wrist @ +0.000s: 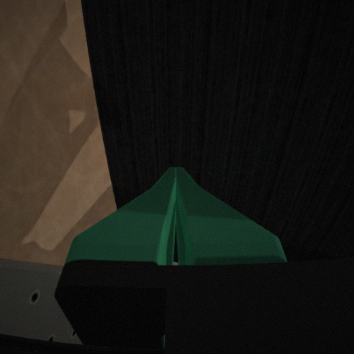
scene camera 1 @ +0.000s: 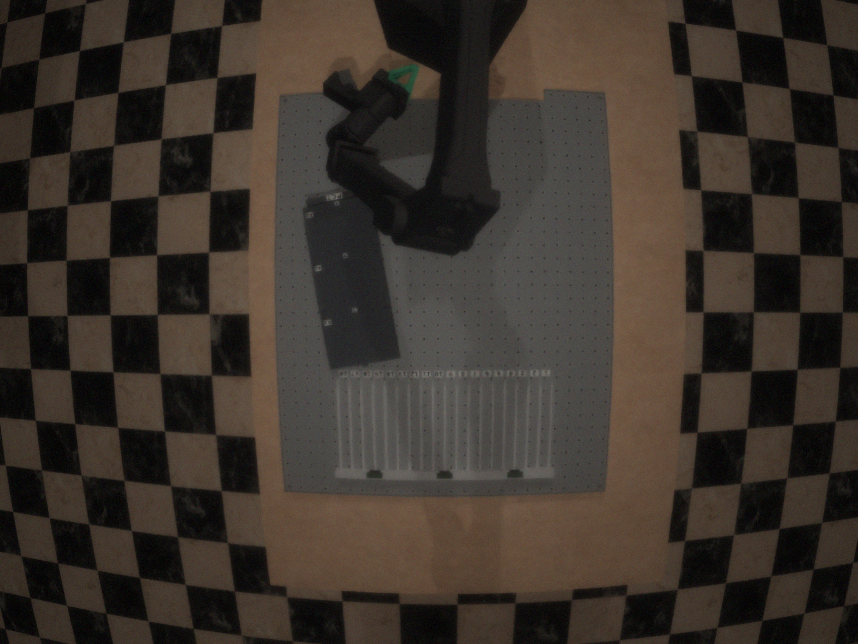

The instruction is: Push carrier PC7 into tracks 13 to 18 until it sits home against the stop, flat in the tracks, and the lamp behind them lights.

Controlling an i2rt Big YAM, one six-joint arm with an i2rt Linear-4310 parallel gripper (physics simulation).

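Places are measured from the arm's base along level axes (x up, y back, z right), in centimetres.
Pixels of known places: gripper, between the fingertips: [scene camera 1: 416,65].
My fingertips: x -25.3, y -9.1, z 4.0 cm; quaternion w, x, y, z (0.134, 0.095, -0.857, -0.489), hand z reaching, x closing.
Note:
Ahead of a thing's pixels: the offset from my fingertips to its top centre. "spot": to the spot under its first point. Level surfaces: height alone.
Carrier PC7, a long dark flat panel @[dx -1.1, dy -42.0, dz +8.8 cm] [scene camera 1: 354,284], lies turned slightly askew on the pegboard at the left in the scene view. Its lower end is just above the number labels of tracks 13 to 18 @[spot: dx -3.7, dy -68.7, dz +4.5 cm] [scene camera 1: 362,422], the leftmost pale tracks; whether it touches them is hard to tell. The white stop bar @[spot: dx -2.5, dy -77.9, dz -5.1 cm] [scene camera 1: 408,474] runs along their far ends. The dark block @[spot: dx -1.9, dy -78.5, dz +1.3 cm] [scene camera 1: 374,474] on the bar behind these tracks shows no light. My gripper [scene camera 1: 416,67] [wrist: 175,178] is shut and empty, its green fingers together, beyond the carrier's upper end, near the pegboard's top edge.
The grey pegboard @[dx -4.1 cm] [scene camera 1: 575,277] lies on a tan table @[dx -5.3 cm] [scene camera 1: 644,311]. More pale tracks @[spot: dx -3.7, dy -66.2, dz -22.2 cm] [scene camera 1: 503,422] continue right, with two similar dark blocks [scene camera 1: 444,474] [scene camera 1: 514,474] behind. My dark arm [scene camera 1: 464,138] reaches down from the top centre and overlaps the carrier's upper right corner in view.

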